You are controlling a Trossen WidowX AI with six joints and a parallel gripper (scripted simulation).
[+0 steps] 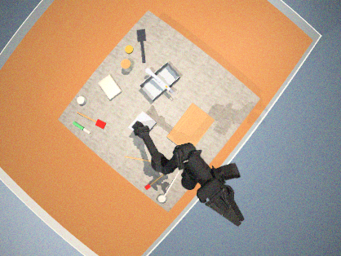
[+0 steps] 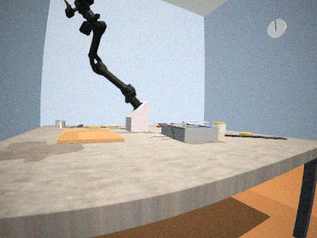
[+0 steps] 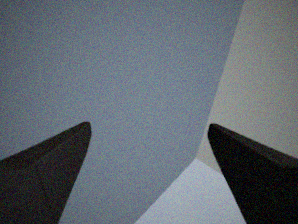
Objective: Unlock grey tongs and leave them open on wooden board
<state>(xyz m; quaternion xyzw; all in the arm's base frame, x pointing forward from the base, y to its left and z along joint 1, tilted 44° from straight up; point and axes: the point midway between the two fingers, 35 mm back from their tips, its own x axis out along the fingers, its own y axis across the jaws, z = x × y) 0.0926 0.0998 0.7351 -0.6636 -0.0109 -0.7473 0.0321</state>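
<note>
Right now my gripper tip is 260 mm short of the yellow lock piece, 530 mm to the right of it and 710 mm above it. Round my gripper tip: grey roasting tin (270 mm ahead, 610 mm to the left, 750 mm below); wooden board (160 mm ahead, 150 mm to the left, 770 mm below); red-headed spatula (370 mm behind, 810 mm to the left, 770 mm below).
</note>
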